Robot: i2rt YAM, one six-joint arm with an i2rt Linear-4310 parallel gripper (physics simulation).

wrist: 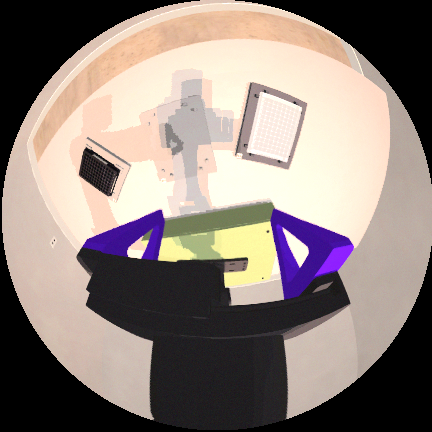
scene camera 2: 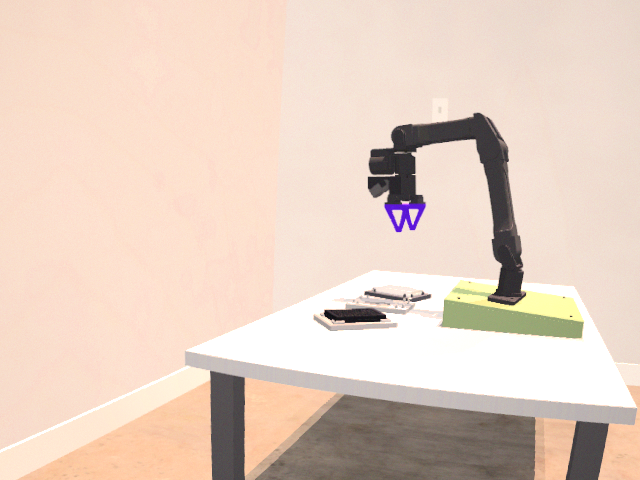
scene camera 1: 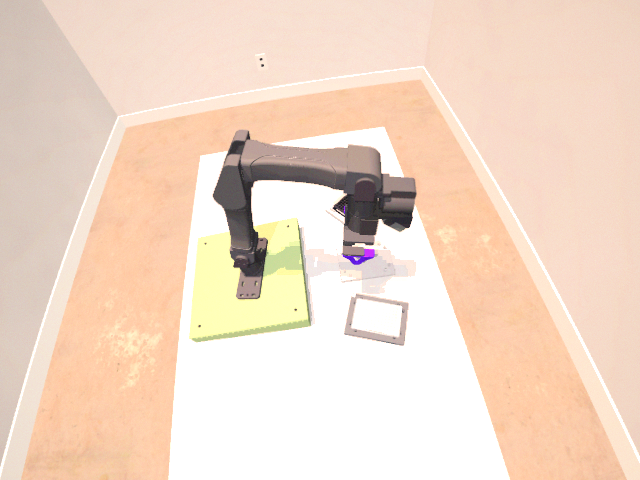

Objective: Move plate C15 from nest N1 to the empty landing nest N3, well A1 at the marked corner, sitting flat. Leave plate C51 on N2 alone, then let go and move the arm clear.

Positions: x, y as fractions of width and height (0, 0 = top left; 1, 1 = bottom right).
Labels:
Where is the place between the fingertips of my gripper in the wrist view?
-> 0.50, 0.50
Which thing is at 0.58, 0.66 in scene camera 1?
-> A white grid tray.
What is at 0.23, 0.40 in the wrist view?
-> A black perforated plate.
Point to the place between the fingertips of my gripper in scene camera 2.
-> At 0.63, 0.48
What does my gripper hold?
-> Nothing.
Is my gripper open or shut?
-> Open.

